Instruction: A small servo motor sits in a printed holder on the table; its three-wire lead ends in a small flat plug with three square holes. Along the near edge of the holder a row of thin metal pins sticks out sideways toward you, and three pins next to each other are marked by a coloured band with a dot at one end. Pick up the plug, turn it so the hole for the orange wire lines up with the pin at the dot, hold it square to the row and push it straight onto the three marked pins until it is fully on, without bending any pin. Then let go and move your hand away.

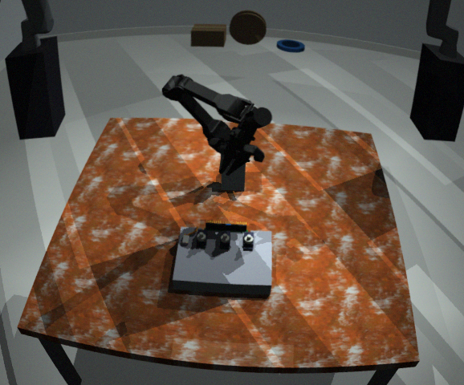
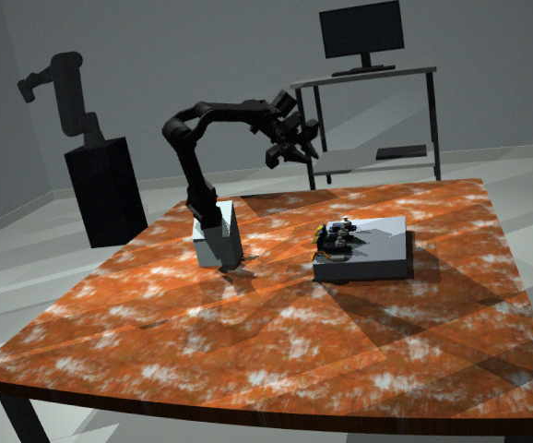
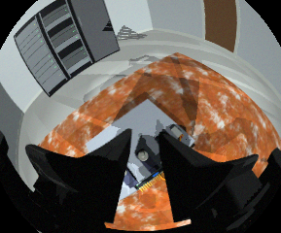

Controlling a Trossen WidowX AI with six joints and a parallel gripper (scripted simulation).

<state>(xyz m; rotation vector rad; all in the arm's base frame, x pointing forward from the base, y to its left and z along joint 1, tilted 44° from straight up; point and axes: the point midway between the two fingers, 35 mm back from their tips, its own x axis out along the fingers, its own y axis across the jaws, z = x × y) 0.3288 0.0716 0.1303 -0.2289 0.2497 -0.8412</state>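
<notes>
The blue band is 21 cm below my gripper tip, 2 cm to the left of it and 1 cm behind it. The rest, counted from my gripper tip: grey printed holder: 26 cm below, 14 cm ahead.
</notes>
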